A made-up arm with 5 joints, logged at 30 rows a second.
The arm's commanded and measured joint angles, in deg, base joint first. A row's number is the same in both.
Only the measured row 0 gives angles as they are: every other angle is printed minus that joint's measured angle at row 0.
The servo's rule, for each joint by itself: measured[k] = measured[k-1] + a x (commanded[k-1-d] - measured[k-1]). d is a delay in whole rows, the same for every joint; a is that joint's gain. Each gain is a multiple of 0.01, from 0.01 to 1. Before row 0 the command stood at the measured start. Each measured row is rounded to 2 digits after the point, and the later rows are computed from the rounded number. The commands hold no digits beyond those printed.
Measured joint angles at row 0:
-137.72, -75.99, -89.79, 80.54, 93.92
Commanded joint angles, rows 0 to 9:
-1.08, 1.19, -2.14, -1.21, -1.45
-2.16, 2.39, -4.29, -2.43, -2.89
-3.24, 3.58, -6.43, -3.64, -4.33
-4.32, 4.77, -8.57, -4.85, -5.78
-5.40, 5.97, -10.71, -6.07, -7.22
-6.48, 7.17, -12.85, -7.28, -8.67
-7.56, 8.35, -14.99, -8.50, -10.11
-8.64, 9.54, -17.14, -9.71, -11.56
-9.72, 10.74, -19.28, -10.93, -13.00
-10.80, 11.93, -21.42, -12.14, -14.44
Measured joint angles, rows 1 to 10:
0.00, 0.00, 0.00, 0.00, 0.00
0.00, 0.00, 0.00, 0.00, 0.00
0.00, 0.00, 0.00, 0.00, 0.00
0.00, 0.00, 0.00, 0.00, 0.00
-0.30, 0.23, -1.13, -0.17, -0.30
-0.82, 0.64, -2.80, -0.49, -0.84
-1.50, 1.20, -4.72, -0.93, -1.57
-2.29, 1.88, -6.76, -1.48, -2.45
-3.16, 2.66, -8.85, -2.12, -3.45
-4.09, 3.52, -10.97, -2.84, -4.55
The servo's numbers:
d 4
a 0.28 0.19 0.53 0.14 0.21

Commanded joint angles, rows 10 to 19:
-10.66, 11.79, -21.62, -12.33, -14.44
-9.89, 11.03, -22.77, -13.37, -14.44
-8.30, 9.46, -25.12, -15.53, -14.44
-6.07, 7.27, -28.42, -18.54, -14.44
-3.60, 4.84, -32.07, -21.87, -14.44
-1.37, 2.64, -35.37, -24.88, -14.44
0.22, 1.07, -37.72, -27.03, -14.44
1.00, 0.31, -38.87, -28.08, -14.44
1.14, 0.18, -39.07, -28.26, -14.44
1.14, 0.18, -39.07, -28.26, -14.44
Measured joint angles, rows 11 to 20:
-5.06, 4.44, -13.10, -3.63, -5.72
-6.06, 5.41, -15.24, -4.48, -6.95
-7.08, 6.42, -17.38, -5.38, -8.22
-8.12, 7.47, -19.52, -6.33, -9.53
-8.83, 8.29, -20.63, -7.17, -10.56
-9.13, 8.81, -21.76, -8.04, -11.37
-8.90, 8.93, -23.54, -9.09, -12.01
-8.11, 8.61, -26.13, -10.41, -12.52
-6.85, 7.89, -29.28, -12.01, -12.92
-5.32, 6.89, -32.51, -13.81, -13.24

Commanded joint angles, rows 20 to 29:
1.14, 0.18, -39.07, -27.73, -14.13
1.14, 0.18, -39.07, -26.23, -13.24
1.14, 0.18, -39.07, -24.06, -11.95
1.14, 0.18, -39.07, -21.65, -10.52
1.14, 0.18, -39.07, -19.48, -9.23
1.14, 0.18, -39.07, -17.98, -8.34
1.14, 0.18, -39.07, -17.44, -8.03
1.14, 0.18, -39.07, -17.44, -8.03
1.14, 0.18, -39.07, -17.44, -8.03
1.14, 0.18, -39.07, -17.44, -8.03
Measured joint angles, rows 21 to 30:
-3.77, 5.78, -35.27, -15.66, -13.49
-2.43, 4.74, -37.18, -17.40, -13.69
-1.43, 3.87, -38.18, -18.92, -13.85
-0.71, 3.17, -38.65, -20.23, -13.97
-0.19, 2.60, -38.87, -21.28, -14.00
0.18, 2.14, -38.98, -21.97, -13.84
0.45, 1.77, -39.03, -22.26, -13.44
0.64, 1.47, -39.05, -22.17, -12.83
0.78, 1.22, -39.06, -21.79, -12.07
0.88, 1.02, -39.07, -21.26, -11.29

